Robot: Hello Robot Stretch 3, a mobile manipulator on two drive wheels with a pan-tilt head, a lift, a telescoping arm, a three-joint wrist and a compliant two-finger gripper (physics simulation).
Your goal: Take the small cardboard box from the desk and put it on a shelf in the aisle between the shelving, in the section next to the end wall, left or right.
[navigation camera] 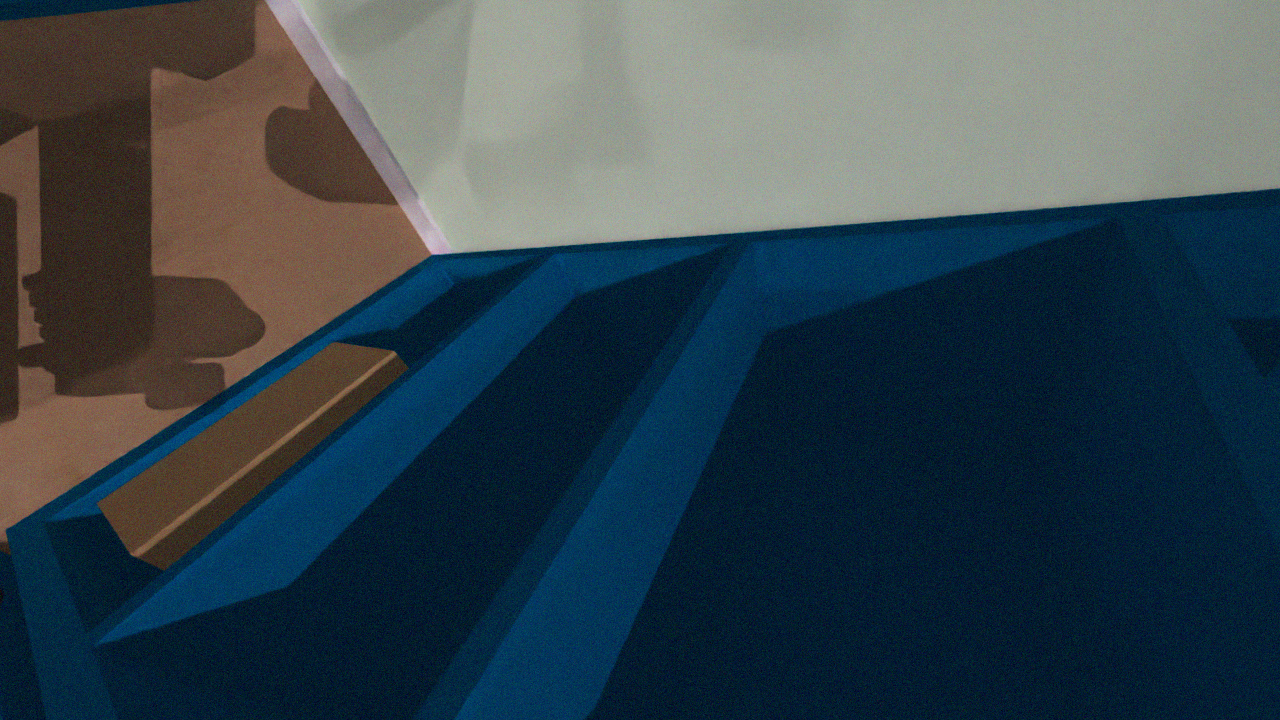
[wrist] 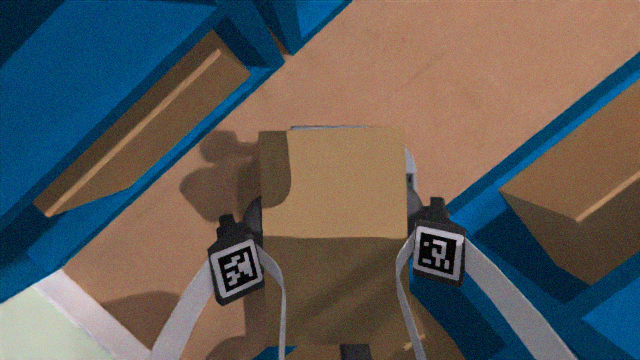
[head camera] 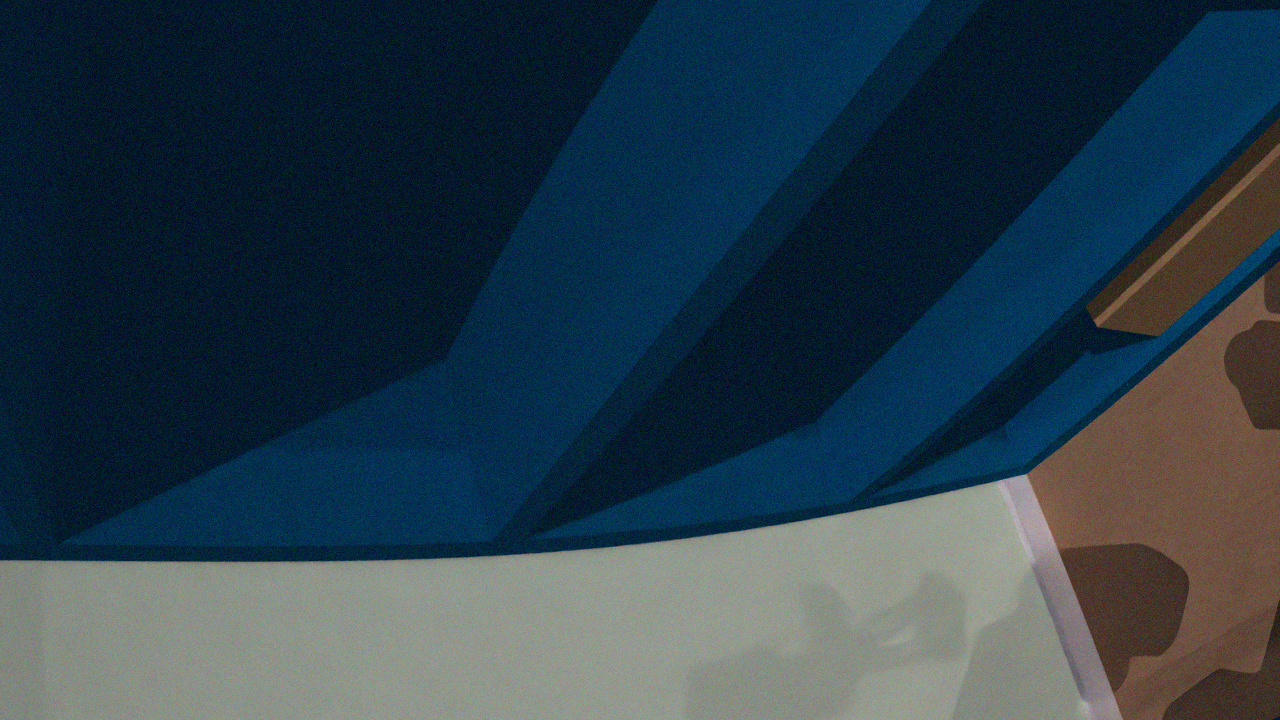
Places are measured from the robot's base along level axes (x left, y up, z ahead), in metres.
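Pixels of known places: gripper, fingertip midpoint: (wrist: 331,213).
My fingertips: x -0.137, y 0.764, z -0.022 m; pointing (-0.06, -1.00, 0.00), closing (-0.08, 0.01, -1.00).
Observation:
Behind a point stands the place of what it marks.
The small cardboard box (wrist: 345,180) {x -0.164, y 0.806, z -0.026 m} is in the middle of the wrist view. My gripper (wrist: 331,213) {x -0.137, y 0.764, z -0.022 m} is shut on it, one finger against each side, and holds it above the brown floor of the aisle. The blue shelving next to the end wall (head camera: 626,223) {x -0.043, y 0.991, z 0.542 m} (navigation camera: 662,447) {x -0.080, y 0.991, z 0.475 m} fills much of the head and navigation views, with long shelf boards one above another and dark spaces between them. The gripper and held box do not show in those two views. The desk does not show.
The pale end wall (head camera: 358,626) {x 0.308, y 1.128, z 0.732 m} (navigation camera: 805,107) {x 0.394, y 1.078, z 0.659 m} (wrist: 30,320) {x 0.318, y 0.163, z 0.724 m} meets the shelving. A cardboard box (head camera: 1190,259) {x -0.109, y 0.284, z 0.367 m} (navigation camera: 250,429) {x -0.169, y 0.226, z 0.298 m} (wrist: 160,125) {x -0.178, y 0.288, z 0.287 m} lies on a low shelf near it. Across the aisle, another cardboard box (wrist: 590,190) {x -0.046, y 0.308, z -0.560 m} lies on the right-hand shelving. Shadows fall on floor and wall.

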